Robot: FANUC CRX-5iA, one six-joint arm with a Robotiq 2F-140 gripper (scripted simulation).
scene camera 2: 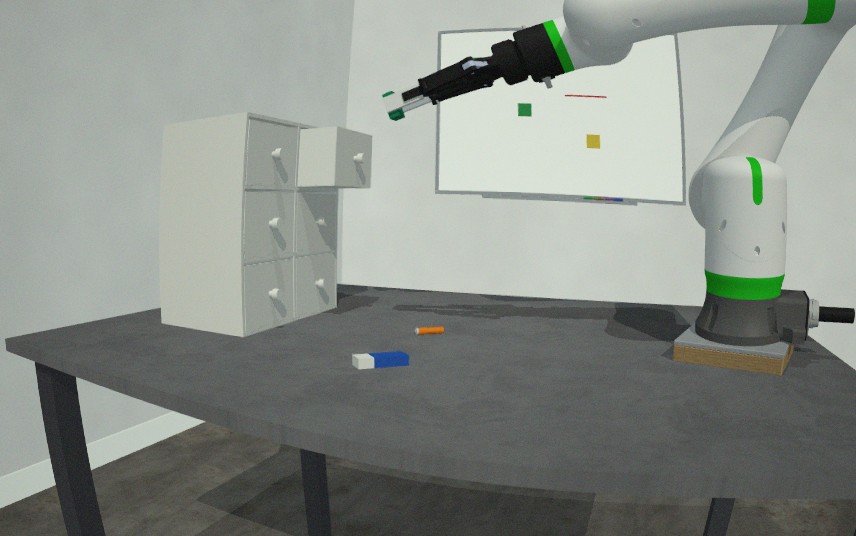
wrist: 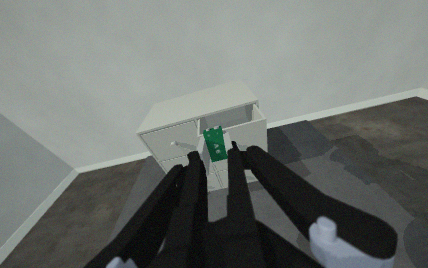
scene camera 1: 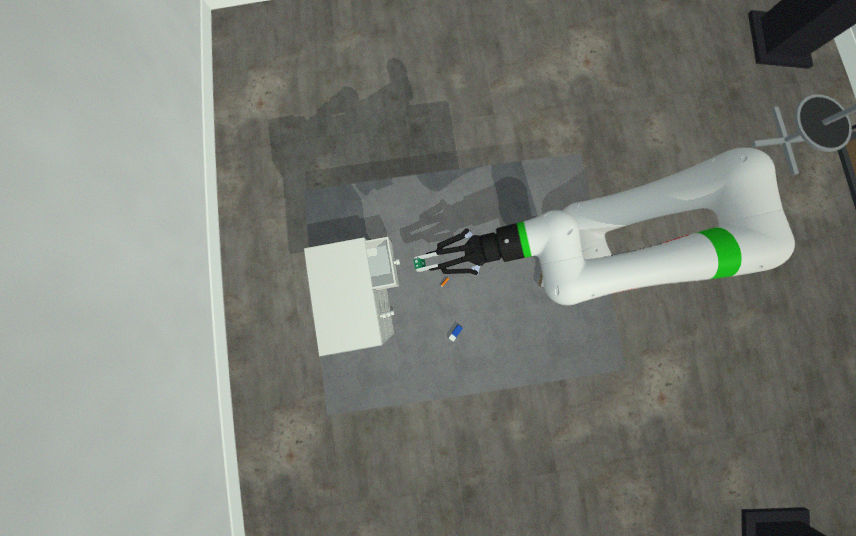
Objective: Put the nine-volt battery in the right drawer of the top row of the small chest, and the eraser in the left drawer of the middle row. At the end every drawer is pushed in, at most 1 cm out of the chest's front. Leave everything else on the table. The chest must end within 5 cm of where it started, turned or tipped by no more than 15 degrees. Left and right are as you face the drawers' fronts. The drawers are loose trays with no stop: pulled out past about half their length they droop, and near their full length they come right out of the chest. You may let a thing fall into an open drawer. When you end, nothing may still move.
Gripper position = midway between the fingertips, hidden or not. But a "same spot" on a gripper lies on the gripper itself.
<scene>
gripper: scene camera 2 389, 107; wrist; scene camera 1
same spot on gripper: (wrist: 331, 226) = (scene camera 1: 466, 234)
</scene>
